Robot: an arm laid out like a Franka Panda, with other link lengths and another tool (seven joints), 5 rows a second.
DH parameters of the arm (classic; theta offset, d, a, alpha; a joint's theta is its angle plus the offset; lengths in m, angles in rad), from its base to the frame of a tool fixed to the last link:
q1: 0 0.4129 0 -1.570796
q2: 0 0 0 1.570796
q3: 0 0.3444 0.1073 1.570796
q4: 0 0 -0.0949 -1.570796
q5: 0 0.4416 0 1.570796
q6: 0 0 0.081 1.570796
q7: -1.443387 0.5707 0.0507 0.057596
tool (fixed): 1.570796 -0.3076 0 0
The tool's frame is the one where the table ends.
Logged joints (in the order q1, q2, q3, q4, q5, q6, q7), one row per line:
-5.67 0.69 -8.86 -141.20 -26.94 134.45 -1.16
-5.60 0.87 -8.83 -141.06 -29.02 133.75 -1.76
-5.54 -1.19 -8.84 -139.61 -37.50 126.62 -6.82
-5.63 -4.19 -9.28 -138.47 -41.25 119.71 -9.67
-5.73 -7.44 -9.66 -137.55 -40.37 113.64 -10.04
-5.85 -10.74 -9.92 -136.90 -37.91 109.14 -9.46
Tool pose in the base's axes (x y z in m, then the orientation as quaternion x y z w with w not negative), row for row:
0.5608 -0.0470 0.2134 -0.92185 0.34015 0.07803 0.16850
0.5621 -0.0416 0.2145 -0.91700 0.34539 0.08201 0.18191
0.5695 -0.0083 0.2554 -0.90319 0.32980 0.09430 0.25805
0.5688 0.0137 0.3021 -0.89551 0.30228 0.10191 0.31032
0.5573 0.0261 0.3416 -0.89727 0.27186 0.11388 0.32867
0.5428 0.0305 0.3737 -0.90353 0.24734 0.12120 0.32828
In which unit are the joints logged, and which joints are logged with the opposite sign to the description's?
The joints are logged in degrees. Opposite sign: q5.
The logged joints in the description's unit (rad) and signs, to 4 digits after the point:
-0.0990 0.0120 -0.1546 -2.4644 0.4702 2.3466 -0.0202
-0.0977 0.0152 -0.1541 -2.4620 0.5065 2.3344 -0.0307
-0.0967 -0.0208 -0.1543 -2.4367 0.6545 2.2099 -0.1190
-0.0983 -0.0731 -0.1620 -2.4168 0.7199 2.0893 -0.1688
-0.1000 -0.1299 -0.1686 -2.4007 0.7046 1.9834 -0.1752
-0.1021 -0.1874 -0.1731 -2.3894 0.6617 1.9049 -0.1651

